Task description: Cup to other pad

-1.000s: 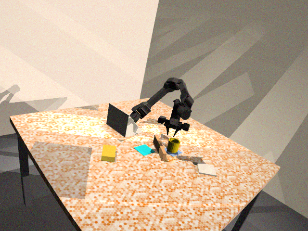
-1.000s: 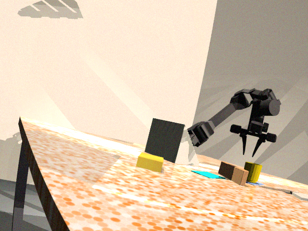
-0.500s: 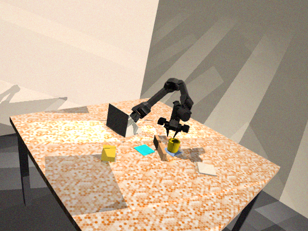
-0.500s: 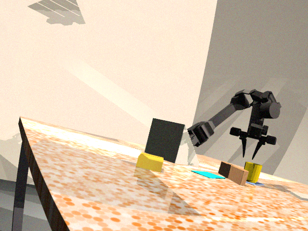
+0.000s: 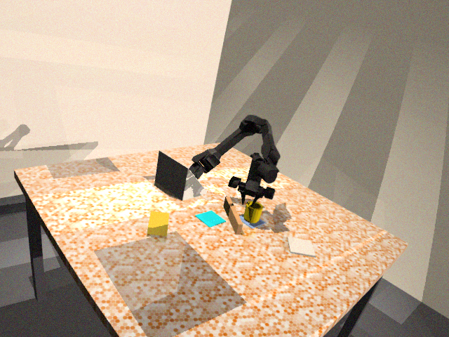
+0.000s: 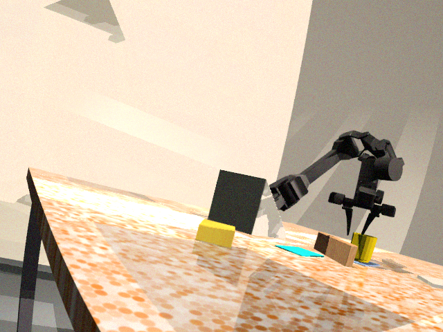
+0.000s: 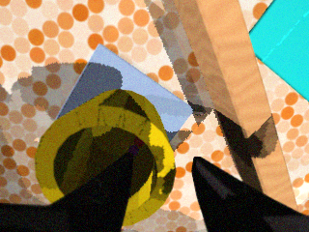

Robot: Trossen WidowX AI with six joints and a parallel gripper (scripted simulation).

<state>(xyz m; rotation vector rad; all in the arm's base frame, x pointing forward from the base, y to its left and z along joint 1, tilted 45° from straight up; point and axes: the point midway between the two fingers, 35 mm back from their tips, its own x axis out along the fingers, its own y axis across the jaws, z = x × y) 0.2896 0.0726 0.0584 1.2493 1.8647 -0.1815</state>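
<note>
The yellow cup is 3 cm below my gripper tip, 2 cm to the left of it and 2 cm ahead of it. Round my gripper tip: cyan pad (14 cm to the right, 7 cm below, 5 cm behind); wooden block (6 cm to the right, 5 cm below, 1 cm behind); light blue pad (7 cm below, 3 cm ahead, 2 cm to the left).
</note>
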